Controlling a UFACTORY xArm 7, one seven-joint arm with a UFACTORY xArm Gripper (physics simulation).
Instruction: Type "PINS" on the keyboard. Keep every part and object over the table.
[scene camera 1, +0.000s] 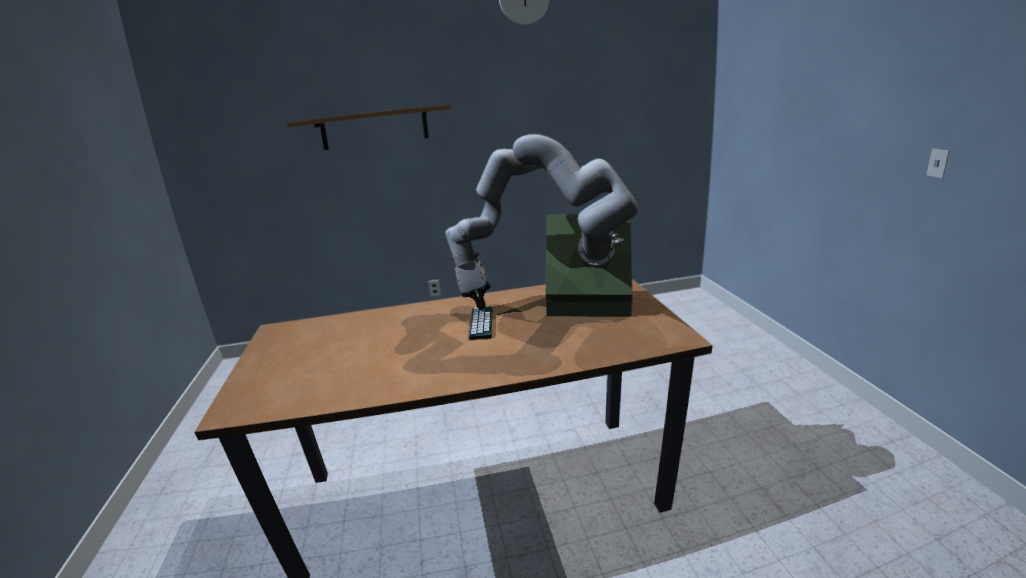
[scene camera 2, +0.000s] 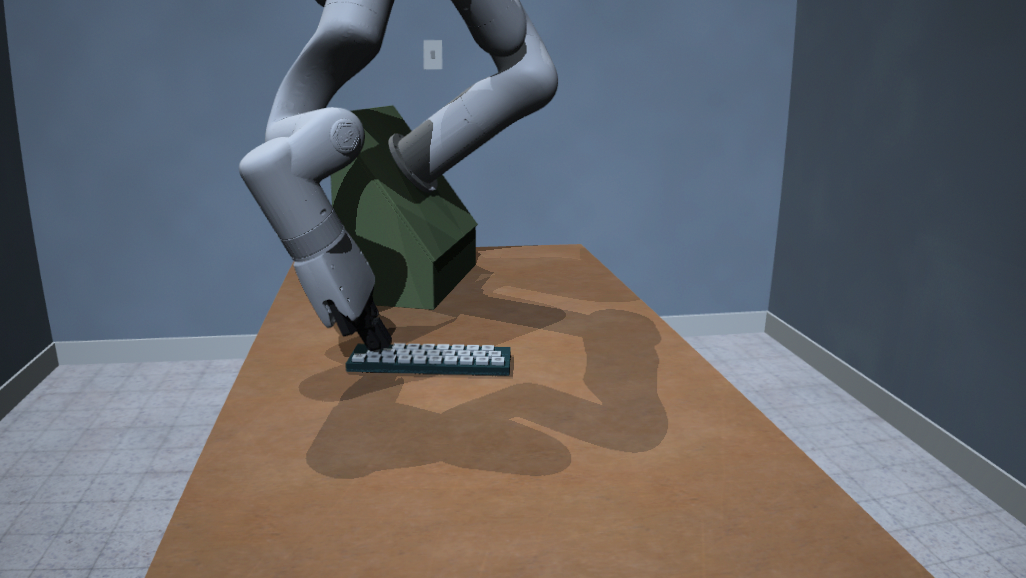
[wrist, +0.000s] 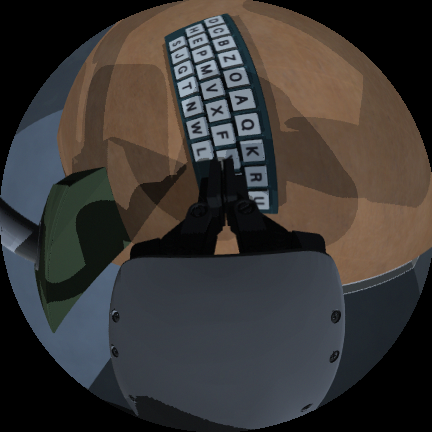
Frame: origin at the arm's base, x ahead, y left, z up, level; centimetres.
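Seen in the pictures: gripper, between the fingertips: (scene camera 1: 482, 309) (scene camera 2: 381, 345) (wrist: 223, 174); arm's base, origin of its link: (scene camera 1: 596, 248) (scene camera 2: 411, 164) (wrist: 38, 245).
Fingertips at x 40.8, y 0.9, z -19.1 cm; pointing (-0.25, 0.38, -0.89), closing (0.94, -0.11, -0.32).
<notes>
Offsets run from my fingertips to a thing's middle. Level surfaces: height alone.
The dark teal keyboard @(dx +0.4, dy +6.6, dz -1.5 cm) (scene camera 1: 481, 326) (scene camera 2: 430, 370) (wrist: 268, 150) with white keys lies flat on the table. My gripper (scene camera 1: 481, 306) (scene camera 2: 379, 347) (wrist: 223, 174) is shut and empty, fingertips pointing down at the keyboard's end nearest the wrist. In the wrist view the tips overlap the partly hidden Y key (wrist: 231, 158), beside the L key @(dx -1.7, dy +2.1, dz -0.9 cm) (wrist: 202, 150) and K key @(dx +2.4, dy +1.5, dz -0.9 cm) (wrist: 252, 150). The P key @(dx +0.5, dy +11.2, dz -0.9 cm) (wrist: 199, 53), N key @(dx -1.6, dy +6.2, dz -0.9 cm) (wrist: 191, 106) and S key @(dx -1.4, dy +14.3, dz -0.9 cm) (wrist: 176, 44) are readable farther along. An I key does not show; the fingers hide some of the middle row. Whether the tips touch a key I cannot tell.
The green base block (scene camera 1: 588, 276) (scene camera 2: 402, 265) (wrist: 75, 235) carries the arm (scene camera 1: 542, 150) (scene camera 2: 466, 118) and stands at the table's back, near the keyboard. The brown table @(dz -2.4 cm) (scene camera 1: 323, 373) (scene camera 2: 502, 531) (wrist: 310, 80) has its back edge close behind the gripper. The arm's shadows fall across it.
</notes>
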